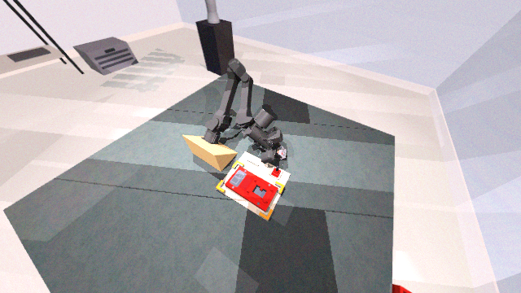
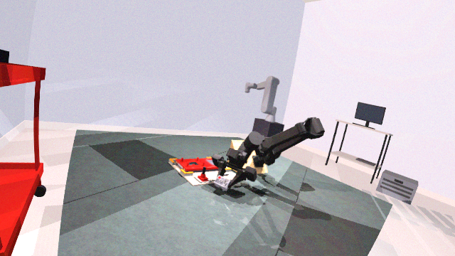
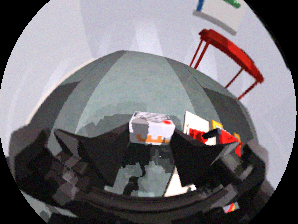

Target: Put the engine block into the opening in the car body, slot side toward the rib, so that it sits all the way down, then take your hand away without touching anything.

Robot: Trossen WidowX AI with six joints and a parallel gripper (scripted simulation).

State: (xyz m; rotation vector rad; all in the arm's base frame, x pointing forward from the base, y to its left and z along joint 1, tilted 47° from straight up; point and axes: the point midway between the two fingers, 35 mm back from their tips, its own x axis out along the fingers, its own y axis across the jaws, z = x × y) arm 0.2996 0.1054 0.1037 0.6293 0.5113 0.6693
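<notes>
My gripper tip is now right at the engine block.
</notes>
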